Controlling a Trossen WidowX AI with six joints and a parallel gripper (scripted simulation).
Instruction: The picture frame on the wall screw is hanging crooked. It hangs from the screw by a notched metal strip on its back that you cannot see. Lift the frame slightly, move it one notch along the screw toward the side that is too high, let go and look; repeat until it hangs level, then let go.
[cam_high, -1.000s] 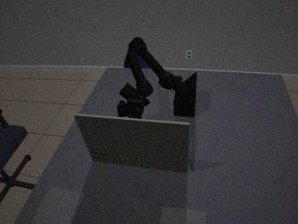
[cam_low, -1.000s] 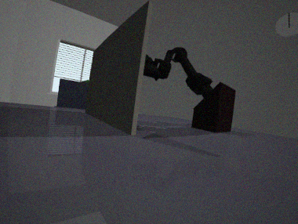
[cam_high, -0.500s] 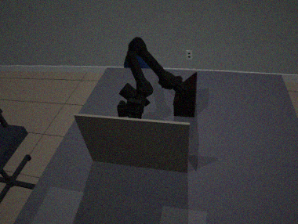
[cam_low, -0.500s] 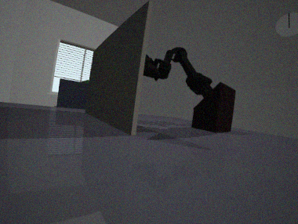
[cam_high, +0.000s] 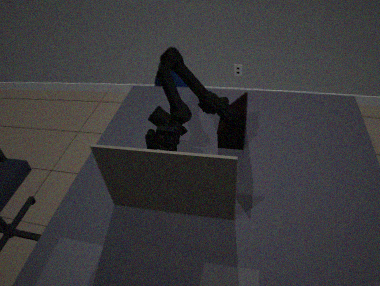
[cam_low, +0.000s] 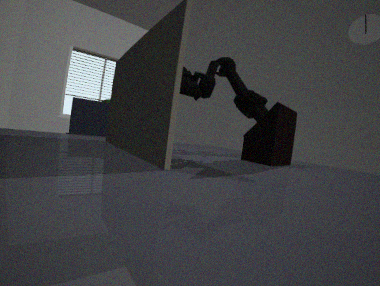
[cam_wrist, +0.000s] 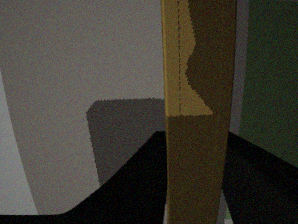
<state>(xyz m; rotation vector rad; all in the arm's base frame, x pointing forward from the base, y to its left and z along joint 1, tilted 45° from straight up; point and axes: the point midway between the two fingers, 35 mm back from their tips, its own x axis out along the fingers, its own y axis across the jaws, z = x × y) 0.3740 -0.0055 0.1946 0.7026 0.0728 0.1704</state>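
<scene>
Now: gripper tip 50 mm above the picture frame. The rest, counted from my gripper tip: wall panel (10 mm ahead, 20 mm to the left, 70 mm below).
</scene>
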